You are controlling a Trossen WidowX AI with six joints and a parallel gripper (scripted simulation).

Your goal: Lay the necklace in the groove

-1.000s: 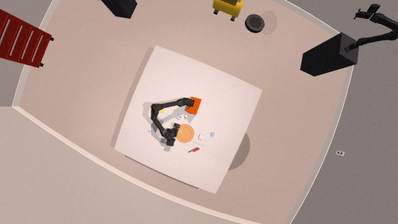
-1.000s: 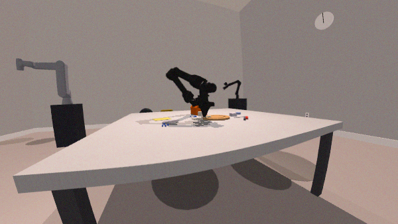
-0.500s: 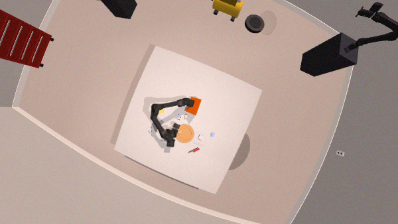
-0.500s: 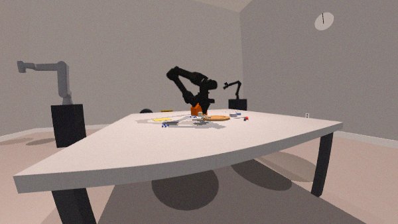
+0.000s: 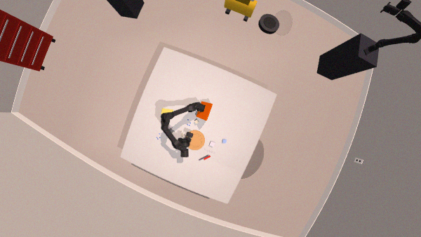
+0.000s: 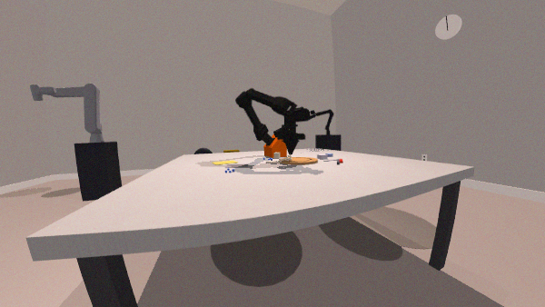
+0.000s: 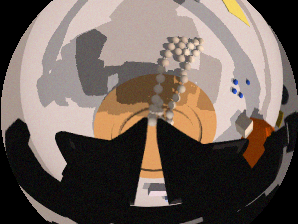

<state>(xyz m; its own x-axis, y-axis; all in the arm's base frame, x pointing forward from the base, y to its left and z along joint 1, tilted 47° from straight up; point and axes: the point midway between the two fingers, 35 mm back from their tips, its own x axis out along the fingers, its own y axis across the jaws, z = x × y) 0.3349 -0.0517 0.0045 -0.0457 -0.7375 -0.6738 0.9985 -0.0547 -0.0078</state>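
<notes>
Now: the round tan bead board 20 mm behind my gripper tip, 60 mm to the left of it and 30 mm below it. Round my gripper tip: tool: 130 mm ahead, 210 mm to the left, 40 mm below; then yellow pad: 180 mm behind, 290 mm to the right, 40 mm below; then white square: 30 mm behind, 230 mm to the left, 30 mm below.
</notes>
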